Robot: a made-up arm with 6 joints.
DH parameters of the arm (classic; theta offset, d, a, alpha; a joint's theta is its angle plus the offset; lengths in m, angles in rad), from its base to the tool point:
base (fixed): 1.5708 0.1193 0 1.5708
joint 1: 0 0.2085 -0.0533 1.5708
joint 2: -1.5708 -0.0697 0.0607 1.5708
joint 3: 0 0.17 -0.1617 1.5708
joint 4: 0 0.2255 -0.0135 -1.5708
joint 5: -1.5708 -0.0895 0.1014 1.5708
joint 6: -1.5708 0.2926 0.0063 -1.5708
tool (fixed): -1.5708 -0.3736 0 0
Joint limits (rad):
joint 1: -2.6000..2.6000
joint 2: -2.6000..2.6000
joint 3: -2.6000..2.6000
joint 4: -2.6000..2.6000
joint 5: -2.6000..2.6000
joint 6: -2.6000..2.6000
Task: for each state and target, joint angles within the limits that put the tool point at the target. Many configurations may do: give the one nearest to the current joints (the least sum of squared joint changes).
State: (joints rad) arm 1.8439 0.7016 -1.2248 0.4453 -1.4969 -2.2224
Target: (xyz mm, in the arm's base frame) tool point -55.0 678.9 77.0
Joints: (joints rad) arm 2.0657 0.8566 -1.6735 -0.1803 -1.0150 -2.4909
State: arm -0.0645 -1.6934 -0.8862 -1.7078 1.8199 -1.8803
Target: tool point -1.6 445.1 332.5
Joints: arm -0.3698 -1.7107 -0.9402 -1.8929 1.4444 -2.2246
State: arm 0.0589 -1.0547 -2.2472 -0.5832 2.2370 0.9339
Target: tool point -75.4 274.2 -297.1
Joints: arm 0.5470 -0.9524 -2.5845 -0.7345 2.2447 1.2631
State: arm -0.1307 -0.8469 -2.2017 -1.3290 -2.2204 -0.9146
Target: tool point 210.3 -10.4 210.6
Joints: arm 0.0804 -0.8060 -2.4374 -1.3290 -2.1096 -0.8817
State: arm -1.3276 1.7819 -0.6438 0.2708 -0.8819 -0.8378
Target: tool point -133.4 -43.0 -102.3
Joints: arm -1.0073 2.2305 -0.8526 -0.0215 -1.0664 -1.0528
